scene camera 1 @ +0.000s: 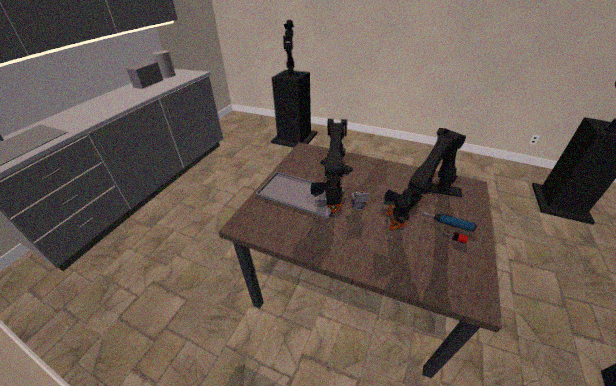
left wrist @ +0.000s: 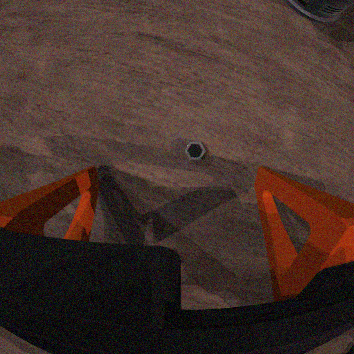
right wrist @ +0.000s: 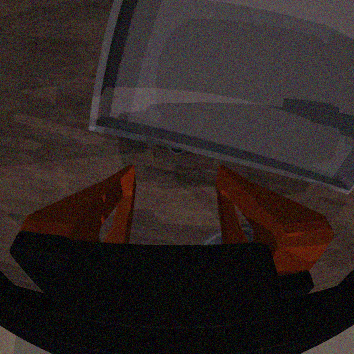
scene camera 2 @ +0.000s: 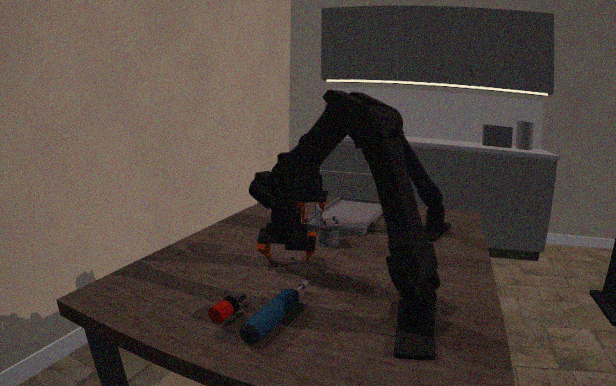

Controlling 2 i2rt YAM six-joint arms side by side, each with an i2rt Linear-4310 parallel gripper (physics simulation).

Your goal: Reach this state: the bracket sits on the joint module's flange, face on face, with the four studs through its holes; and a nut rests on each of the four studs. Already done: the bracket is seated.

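Places are measured from the left arm's base along level axes (x ahead, y left, z up), in centimetres.
Pixels of known places: left gripper, fingertip midpoint: (scene camera 1: 389, 221) (left wrist: 176, 175) (scene camera 2: 288, 259); right gripper, fingertip midpoint: (scene camera 1: 335, 208) (right wrist: 175, 173) (scene camera 2: 312, 223); left arm's base at its link origin: (scene camera 1: 442, 190) (scene camera 2: 414, 328); right arm's base at its link origin: (scene camera 2: 433, 231).
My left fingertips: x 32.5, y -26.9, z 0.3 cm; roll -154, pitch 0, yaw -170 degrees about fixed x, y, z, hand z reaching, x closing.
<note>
For each thing: its top centre in the pictures, then the offset to it from my left fingertips. Level surfaces: height alone.
- joint module at its top centre: (scene camera 2: 329, 219) (scene camera 1: 359, 195) dx -7.3, dy -16.0, dz +7.2 cm
- hex nut at its top centre: (left wrist: 194, 150) dx -0.7, dy -1.6, dz +0.2 cm
- dark nut at its top centre: (right wrist: 176, 147) dx +0.1, dy -27.0, dz +0.2 cm
- grey tray at its top centre: (scene camera 2: 349, 211) (scene camera 1: 300, 191) dx -8.8, dy -47.5, dz +1.3 cm
- blue screwdriver at its top centre: (scene camera 2: 279, 298) (scene camera 1: 450, 217) dx -6.7, dy +27.6, dz +3.8 cm
- red-and-black tool at its top centre: (scene camera 2: 228, 298) (scene camera 1: 456, 233) dx +2.9, dy +29.8, dz +3.1 cm
- table at its surface level: dz -0.2 cm
The grey bracket (scene camera 1: 360, 195) sits on the joint module (scene camera 1: 357, 204) (scene camera 2: 330, 238) (left wrist: 325, 7); its studs are too small and dark to tell which carry nuts. My left gripper (scene camera 1: 393, 220) (scene camera 2: 289, 260) (left wrist: 176, 175) is wide open and empty above the table; a hex nut (left wrist: 195, 150) lies on the table just beyond its fingertips in the left wrist view. My right gripper (scene camera 1: 335, 209) (right wrist: 175, 173) is partly open and empty beside the tray; a dark nut (right wrist: 176, 149) lies against the tray's near edge, ahead of the gap between its fingertips and partly hidden by that edge.
The grey tray (scene camera 1: 295, 192) (scene camera 2: 356, 212) (right wrist: 200, 65) lies left of the module in scene camera 1. A blue screwdriver (scene camera 1: 456, 222) (scene camera 2: 270, 315) and a red-and-black tool (scene camera 1: 460, 238) (scene camera 2: 221, 310) lie on the table (scene camera 1: 400, 265) at the right of that view.
</note>
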